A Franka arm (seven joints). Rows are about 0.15 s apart.
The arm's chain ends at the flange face. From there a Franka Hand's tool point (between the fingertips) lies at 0.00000 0.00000 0.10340 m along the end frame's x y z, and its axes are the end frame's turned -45 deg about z.
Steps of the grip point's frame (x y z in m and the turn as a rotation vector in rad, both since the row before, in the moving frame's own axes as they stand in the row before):
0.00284, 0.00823, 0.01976, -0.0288, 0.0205, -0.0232
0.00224, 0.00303, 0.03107, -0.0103, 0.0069, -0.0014
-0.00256, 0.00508, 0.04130, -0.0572, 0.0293, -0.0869
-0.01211, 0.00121, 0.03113, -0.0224, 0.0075, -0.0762
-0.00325, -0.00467, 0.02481, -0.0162, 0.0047, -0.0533
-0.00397, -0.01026, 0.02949, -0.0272, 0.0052, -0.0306
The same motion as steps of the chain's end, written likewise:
0.00422, 0.00325, 0.01982, -0.0059, 0.0349, -0.0232
0.00247, 0.00031, 0.03108, -0.0024, 0.0122, -0.0014
-0.00462, 0.00364, 0.04151, -0.0197, 0.0612, -0.0869
-0.00993, 0.00841, 0.03116, -0.0105, 0.0211, -0.0762
-0.00715, -0.00180, 0.02482, -0.0081, 0.0148, -0.0533
-0.01245, -0.00602, 0.02953, -0.0156, 0.0229, -0.0306

